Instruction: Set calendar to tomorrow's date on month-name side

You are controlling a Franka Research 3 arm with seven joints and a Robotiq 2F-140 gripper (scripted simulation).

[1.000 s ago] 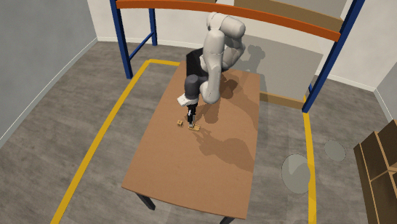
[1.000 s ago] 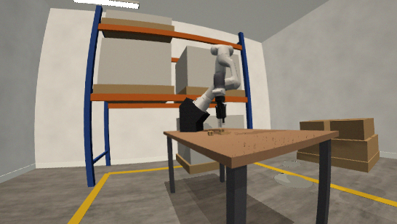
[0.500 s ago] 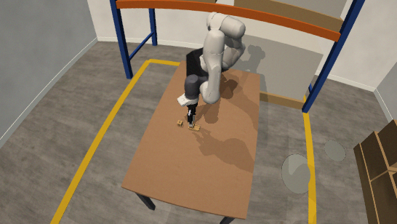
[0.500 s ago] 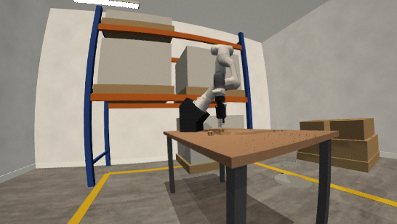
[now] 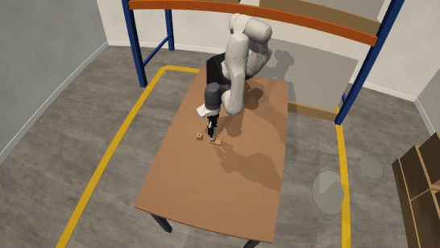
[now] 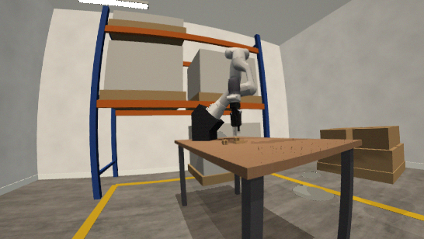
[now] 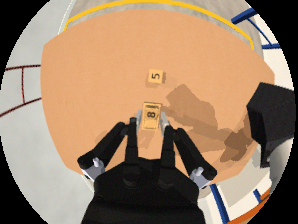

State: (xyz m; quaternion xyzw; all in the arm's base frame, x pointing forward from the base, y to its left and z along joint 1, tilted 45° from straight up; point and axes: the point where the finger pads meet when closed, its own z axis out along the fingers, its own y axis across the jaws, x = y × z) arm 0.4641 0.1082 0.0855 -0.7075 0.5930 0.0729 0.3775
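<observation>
My hand is 7 cm above the wooden tray, 2 cm to the right of it and 1 cm past it.
</observation>
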